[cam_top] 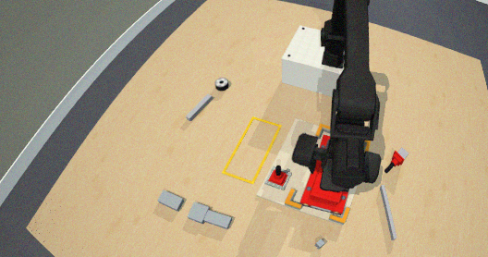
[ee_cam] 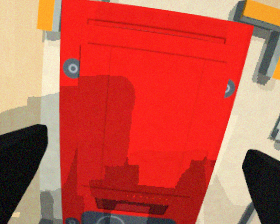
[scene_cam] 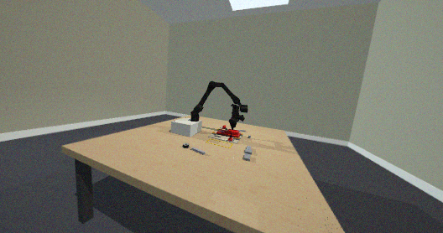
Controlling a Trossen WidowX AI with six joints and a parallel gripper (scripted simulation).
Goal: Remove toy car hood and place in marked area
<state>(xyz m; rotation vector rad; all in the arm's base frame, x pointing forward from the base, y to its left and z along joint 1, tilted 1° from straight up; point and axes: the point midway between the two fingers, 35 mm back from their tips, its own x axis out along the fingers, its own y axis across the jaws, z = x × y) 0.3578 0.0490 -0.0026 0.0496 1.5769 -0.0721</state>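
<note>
The red hood is 3 cm below my gripper tip. Round my gripper tip: black wheel 26 cm behind, 37 cm to the right, 6 cm below.
</note>
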